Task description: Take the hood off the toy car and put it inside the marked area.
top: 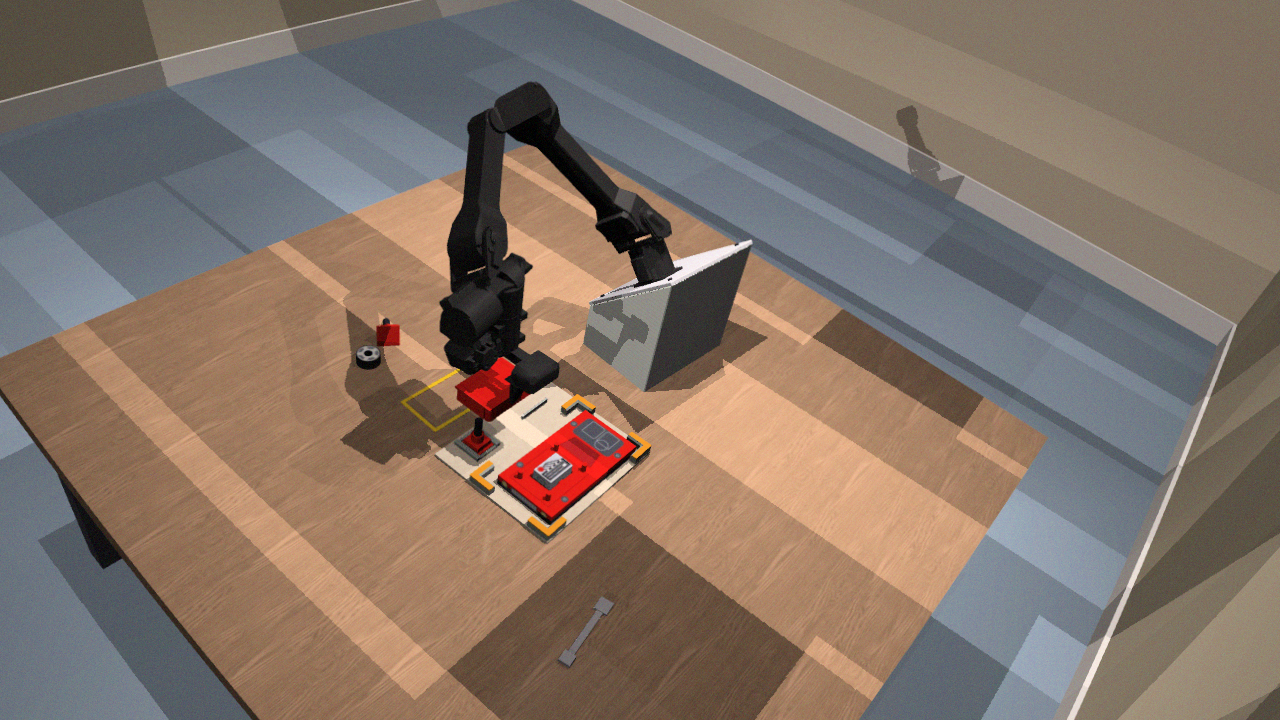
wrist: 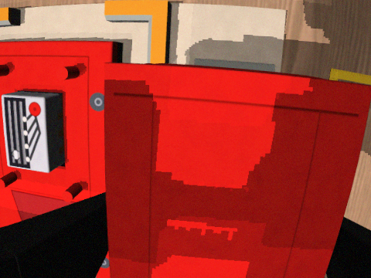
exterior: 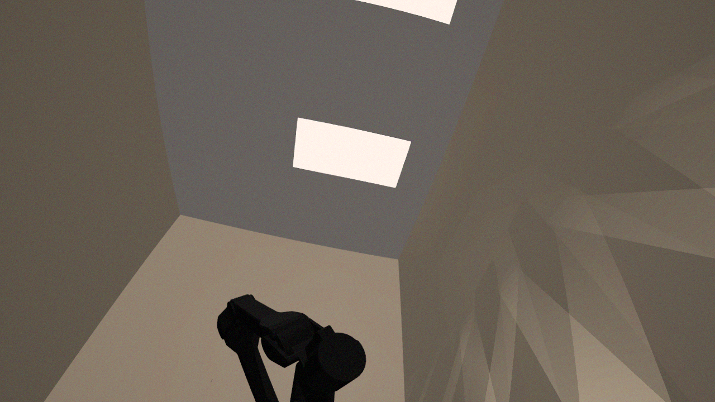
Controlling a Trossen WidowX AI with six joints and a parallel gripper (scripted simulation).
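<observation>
The red-and-black post is 2 cm ahead of my gripper tip and 7 cm below it. Also, from my gripper tip: wheel: 3 cm ahead, 26 cm to the right, 10 cm below; then grey bar: 16 cm ahead, 33 cm to the left, 11 cm below; then red hood: right at my gripper tip.
</observation>
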